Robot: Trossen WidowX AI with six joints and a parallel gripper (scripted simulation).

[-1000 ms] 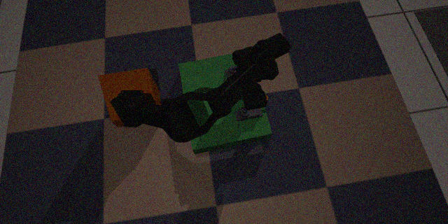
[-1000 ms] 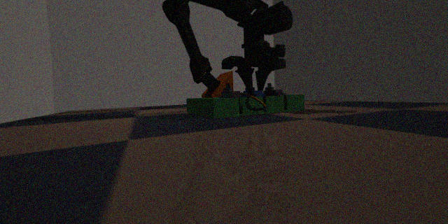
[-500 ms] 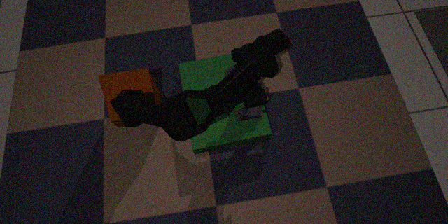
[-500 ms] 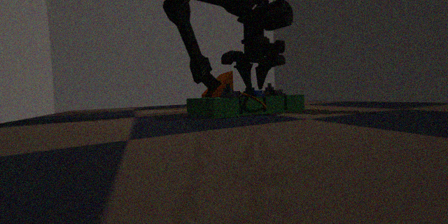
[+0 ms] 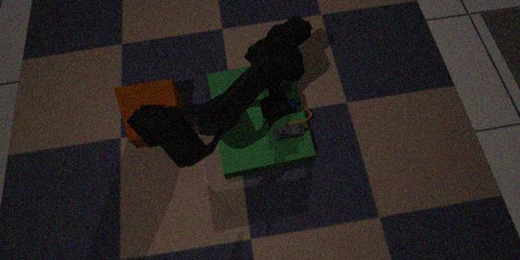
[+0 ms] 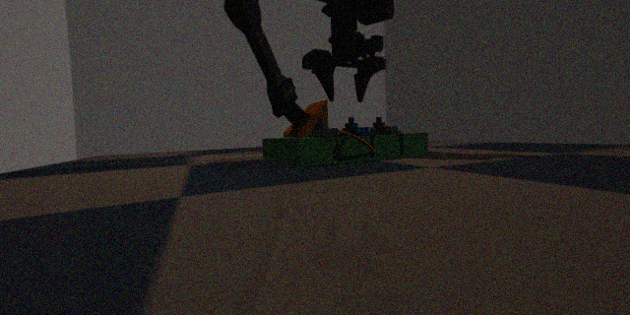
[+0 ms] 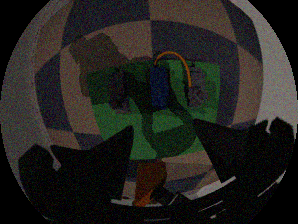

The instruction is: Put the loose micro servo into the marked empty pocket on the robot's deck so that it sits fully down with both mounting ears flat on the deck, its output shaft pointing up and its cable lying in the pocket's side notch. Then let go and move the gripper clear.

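Right now the green deck is 7 cm behind my gripper tip, 2 cm to the right of it and 10 cm below it.
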